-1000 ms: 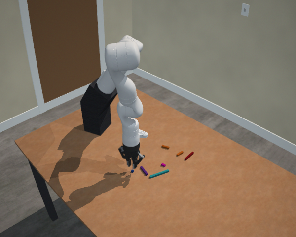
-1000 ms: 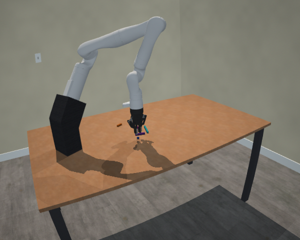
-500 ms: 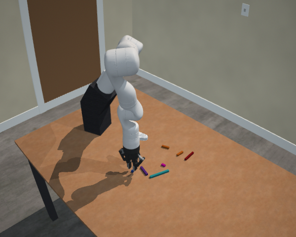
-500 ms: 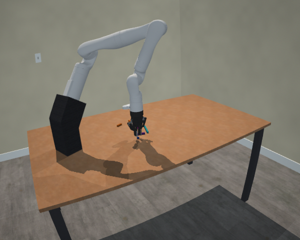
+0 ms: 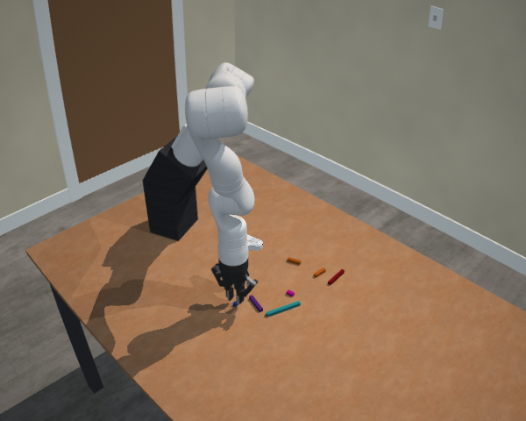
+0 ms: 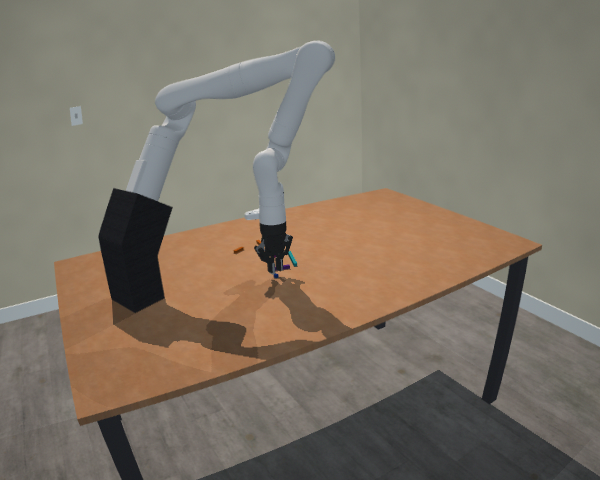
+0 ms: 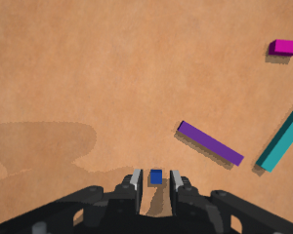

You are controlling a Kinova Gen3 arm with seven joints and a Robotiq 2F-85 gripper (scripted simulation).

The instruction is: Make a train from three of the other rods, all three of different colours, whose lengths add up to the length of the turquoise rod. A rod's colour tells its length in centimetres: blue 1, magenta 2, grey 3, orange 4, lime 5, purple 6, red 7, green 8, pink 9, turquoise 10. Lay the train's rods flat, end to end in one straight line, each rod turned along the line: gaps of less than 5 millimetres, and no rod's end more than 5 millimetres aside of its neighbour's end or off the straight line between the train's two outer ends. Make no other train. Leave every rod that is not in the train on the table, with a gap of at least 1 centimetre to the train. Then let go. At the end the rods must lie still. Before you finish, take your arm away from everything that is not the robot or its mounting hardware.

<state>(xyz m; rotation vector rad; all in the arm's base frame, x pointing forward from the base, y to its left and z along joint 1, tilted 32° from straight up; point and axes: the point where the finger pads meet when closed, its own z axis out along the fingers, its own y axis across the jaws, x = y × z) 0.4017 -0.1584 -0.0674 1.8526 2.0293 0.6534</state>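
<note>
My gripper is now 30 mm above the blue rod. From my hand the other things lie so: turquoise rod (110 mm ahead, 70 mm to the left, 30 mm below); then magenta rod (130 mm to the left, 90 mm ahead, 30 mm below); then purple rod (40 mm to the left, 40 mm ahead, 30 mm below).
</note>
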